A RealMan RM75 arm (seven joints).
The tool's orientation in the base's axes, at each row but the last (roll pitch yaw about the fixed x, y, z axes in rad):
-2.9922, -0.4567, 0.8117
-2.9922, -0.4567, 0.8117
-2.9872, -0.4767, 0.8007
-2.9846, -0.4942, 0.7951
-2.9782, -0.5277, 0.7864
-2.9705, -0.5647, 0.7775
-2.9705, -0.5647, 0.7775
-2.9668, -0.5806, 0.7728
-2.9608, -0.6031, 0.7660
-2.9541, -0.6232, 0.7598
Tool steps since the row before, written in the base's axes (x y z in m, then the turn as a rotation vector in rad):
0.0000, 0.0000, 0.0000, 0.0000, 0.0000, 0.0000
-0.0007, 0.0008, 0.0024, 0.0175, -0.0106, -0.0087
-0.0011, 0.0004, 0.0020, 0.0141, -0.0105, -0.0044
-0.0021, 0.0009, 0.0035, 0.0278, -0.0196, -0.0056
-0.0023, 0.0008, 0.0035, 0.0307, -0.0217, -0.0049
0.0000, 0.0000, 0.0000, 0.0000, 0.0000, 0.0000
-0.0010, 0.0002, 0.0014, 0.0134, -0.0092, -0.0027
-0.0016, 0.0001, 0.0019, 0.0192, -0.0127, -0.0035
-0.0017, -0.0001, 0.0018, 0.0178, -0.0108, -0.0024
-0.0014, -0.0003, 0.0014, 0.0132, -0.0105, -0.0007
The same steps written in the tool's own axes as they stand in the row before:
0.0000, 0.0000, 0.0000, 0.0000, 0.0000, 0.0000
0.0011, -0.0014, -0.0019, 0.0001, 0.0212, 0.0066
0.0005, -0.0014, -0.0018, 0.0000, 0.0180, 0.0022
0.0009, -0.0026, -0.0031, 0.0022, 0.0343, 0.0022
0.0008, -0.0027, -0.0032, 0.0030, 0.0378, 0.0013
0.0000, 0.0000, 0.0000, 0.0000, 0.0000, 0.0000
0.0003, -0.0011, -0.0013, 0.0012, 0.0164, 0.0012
0.0001, -0.0015, -0.0019, 0.0022, 0.0231, 0.0016
0.0000, -0.0015, -0.0020, 0.0030, 0.0207, 0.0013
-0.0002, -0.0011, -0.0017, 0.0015, 0.0168, -0.0012

